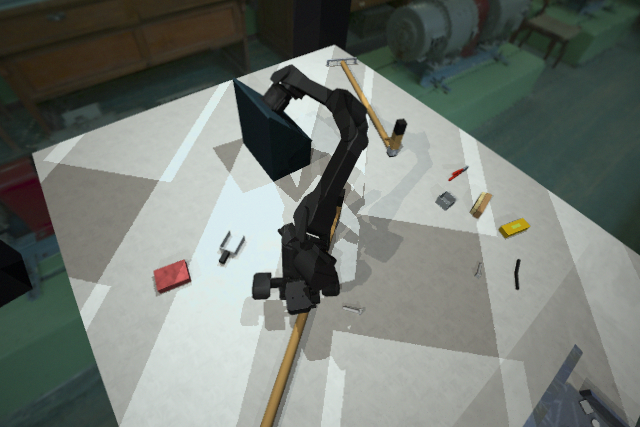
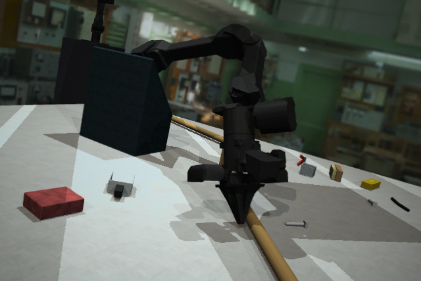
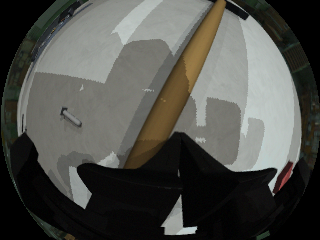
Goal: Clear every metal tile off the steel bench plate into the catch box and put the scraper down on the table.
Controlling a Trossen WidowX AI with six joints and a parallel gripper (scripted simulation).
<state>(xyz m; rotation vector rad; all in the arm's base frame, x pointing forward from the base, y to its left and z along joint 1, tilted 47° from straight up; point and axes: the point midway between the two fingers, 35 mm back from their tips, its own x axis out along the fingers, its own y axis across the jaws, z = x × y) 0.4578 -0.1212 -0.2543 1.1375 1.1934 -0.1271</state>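
Now: gripper tip 5 cm below the long scraper and 2 cm short of it. Also, from my gripper tip: grey box: 55 cm to the left, 5 cm ahead; then grey bracket: 23 cm behind, 4 cm to the right; then red block: 26 cm behind, 18 cm to the right.
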